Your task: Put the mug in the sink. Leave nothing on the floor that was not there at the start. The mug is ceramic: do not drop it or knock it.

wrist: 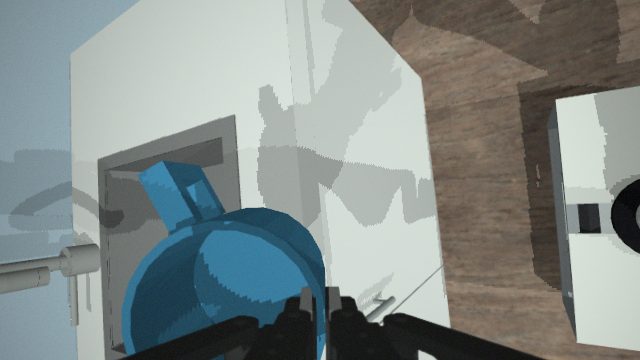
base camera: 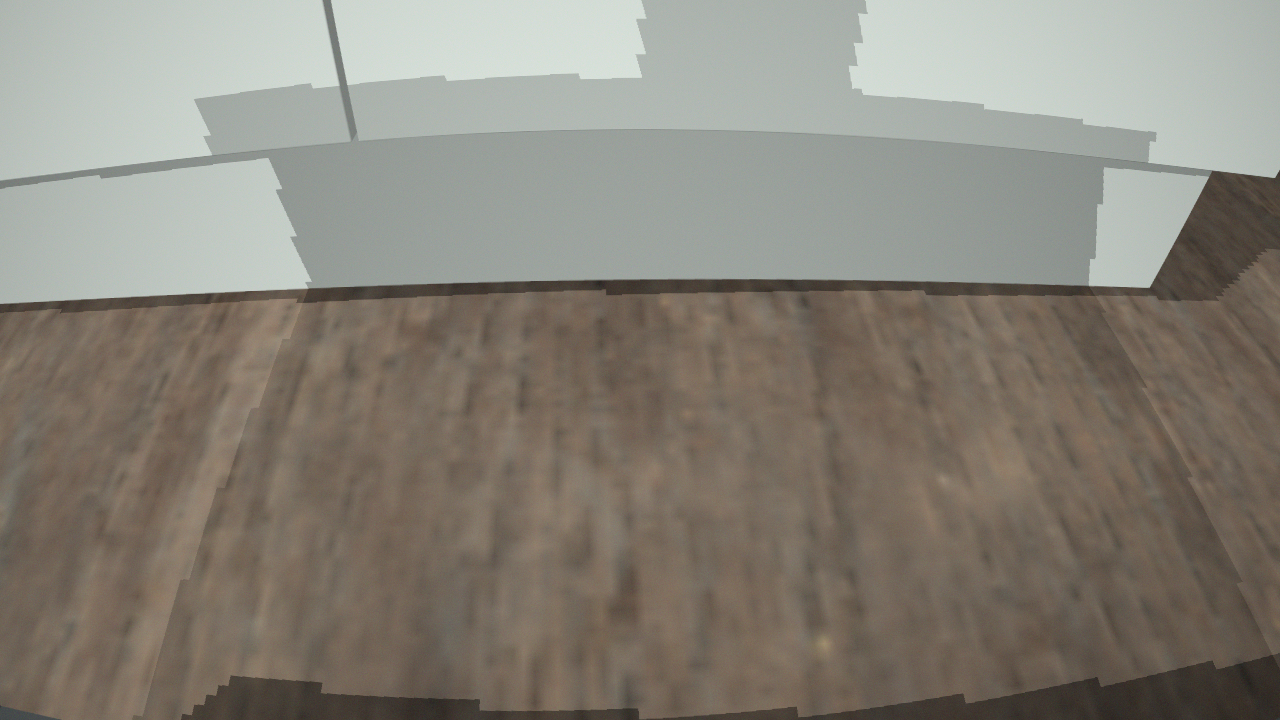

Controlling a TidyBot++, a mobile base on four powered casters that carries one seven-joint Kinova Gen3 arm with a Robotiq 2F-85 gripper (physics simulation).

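Frame: origin at the arm's base, x ahead, y left, z up, level; millimetres.
Seen in the pictures: gripper, fingertip midpoint: (wrist: 320,306).
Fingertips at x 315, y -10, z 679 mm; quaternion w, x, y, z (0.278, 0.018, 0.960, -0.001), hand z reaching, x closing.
A point is followed by its place in that frame.
The blue mug (wrist: 250,265) {x 381, y -23, z 660 mm} is in the lower left of the wrist view, its opening towards the camera and its handle pointing up-left. My gripper (wrist: 320,306) {x 315, y -10, z 679 mm} is shut on the mug's wall at the right side of its rim. The mug hangs above the counter and hides the lower right part of the grey sink (wrist: 230,162). The handle overlaps the sink opening, and part of the mug's body overlaps the counter strip right of the sink in this view. The height between mug and sink is hard to tell. The mug does not show in the base camera view.
The grey faucet (wrist: 80,260) {x 916, y 25, z 549 mm} is at the sink's left side. The white counter (wrist: 175,75) {x 671, y -268, z 514 mm} surrounds the sink. A drawer handle (wrist: 381,307) {x 426, y 107, z 335 mm} sticks out at the cabinet front. The cabinet front (base camera: 698,210) {x 521, y -40, z -337 mm} spans the base camera view, beyond wooden floor (base camera: 671,465) {x 359, y -22, z -396 mm}. My white base (wrist: 607,285) {x 95, y 131, z -14 mm} is at right.
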